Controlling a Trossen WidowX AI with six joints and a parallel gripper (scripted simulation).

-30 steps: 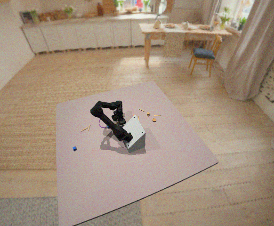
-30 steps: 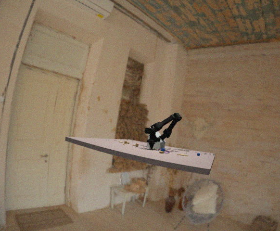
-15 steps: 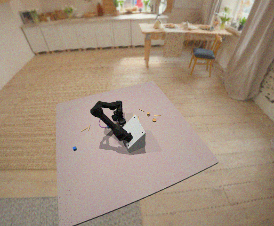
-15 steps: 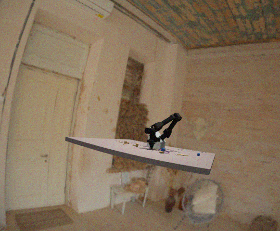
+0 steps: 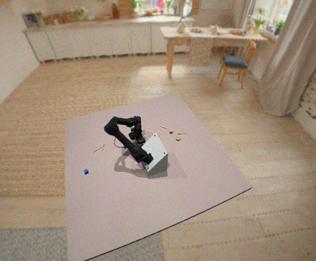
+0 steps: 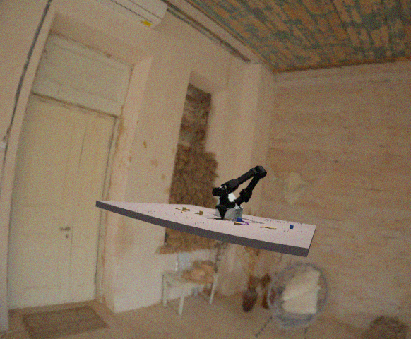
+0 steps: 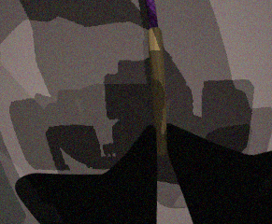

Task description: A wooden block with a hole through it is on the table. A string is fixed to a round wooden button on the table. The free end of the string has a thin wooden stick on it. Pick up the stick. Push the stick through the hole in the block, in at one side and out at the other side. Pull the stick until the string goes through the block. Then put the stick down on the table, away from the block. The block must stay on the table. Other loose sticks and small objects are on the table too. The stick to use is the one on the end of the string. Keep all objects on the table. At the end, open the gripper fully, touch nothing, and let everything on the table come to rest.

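My gripper tip is 40 mm to the right of the thin wooden stick and 10 mm below it. Also, from my gripper tip: round wooden button (170 mm ahead, 150 mm to the left, 10 mm above); then blue cube (10 mm behind, 120 mm to the left, 10 mm above).
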